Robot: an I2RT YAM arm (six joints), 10 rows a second.
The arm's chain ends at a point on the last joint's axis. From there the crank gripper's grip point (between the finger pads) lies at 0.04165 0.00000 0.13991 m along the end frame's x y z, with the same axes.
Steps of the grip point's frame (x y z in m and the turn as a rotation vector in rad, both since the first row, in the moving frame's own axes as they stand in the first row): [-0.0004, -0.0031, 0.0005, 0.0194, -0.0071, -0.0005]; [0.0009, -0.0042, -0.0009, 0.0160, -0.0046, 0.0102]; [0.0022, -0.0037, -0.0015, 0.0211, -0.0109, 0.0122]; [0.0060, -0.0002, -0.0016, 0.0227, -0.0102, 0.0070]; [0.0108, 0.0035, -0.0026, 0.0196, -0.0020, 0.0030]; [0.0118, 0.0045, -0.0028, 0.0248, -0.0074, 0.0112]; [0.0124, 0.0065, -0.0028, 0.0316, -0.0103, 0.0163]
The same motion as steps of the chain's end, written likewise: [0.0006, -0.0004, 0.0002, 0.0194, -0.0071, -0.0005]; [0.0015, -0.0024, -0.0011, 0.0160, -0.0046, 0.0102]; [0.0037, -0.0012, -0.0019, 0.0211, -0.0109, 0.0122]; [0.0074, 0.0027, -0.0020, 0.0227, -0.0102, 0.0070]; [0.0111, 0.0061, -0.0027, 0.0196, -0.0020, 0.0030]; [0.0128, 0.0075, -0.0031, 0.0248, -0.0074, 0.0112]; [0.0138, 0.0103, -0.0032, 0.0316, -0.0103, 0.0163]
